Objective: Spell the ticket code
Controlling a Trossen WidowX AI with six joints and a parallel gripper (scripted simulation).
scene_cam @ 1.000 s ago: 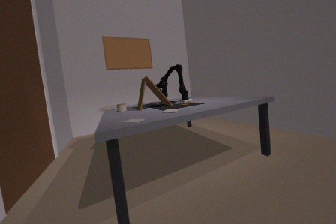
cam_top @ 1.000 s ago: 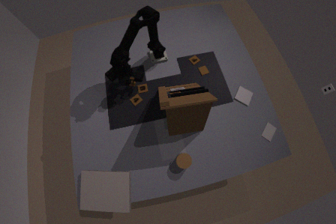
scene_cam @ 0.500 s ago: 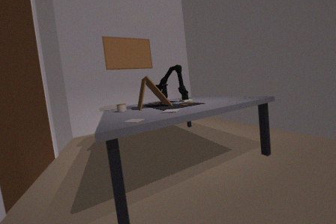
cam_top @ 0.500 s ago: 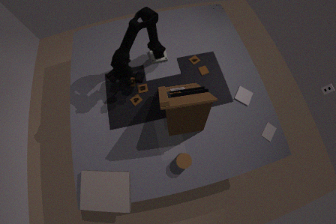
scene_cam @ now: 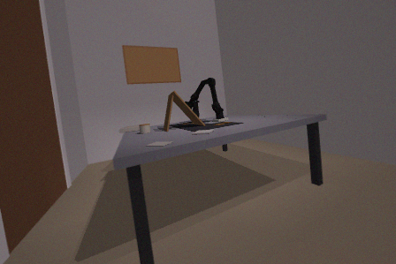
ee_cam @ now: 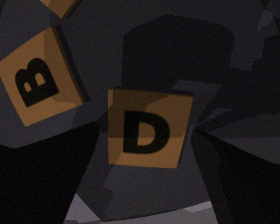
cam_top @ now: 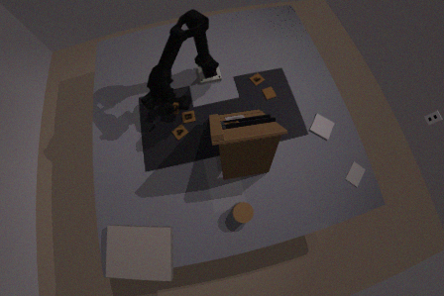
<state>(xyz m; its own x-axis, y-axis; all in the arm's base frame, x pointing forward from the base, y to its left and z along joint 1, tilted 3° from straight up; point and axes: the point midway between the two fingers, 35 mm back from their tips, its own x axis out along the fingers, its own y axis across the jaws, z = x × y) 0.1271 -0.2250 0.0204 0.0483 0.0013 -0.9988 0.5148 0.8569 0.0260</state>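
The letter tile is right at my gripper tip. From my gripper tip the other things lie so: white box 57 cm ahead, 32 cm to the right, 2 cm above; white ticket 18 cm ahead, 24 cm to the left, 8 cm above; dark mat 7 cm ahead, 20 cm to the left.
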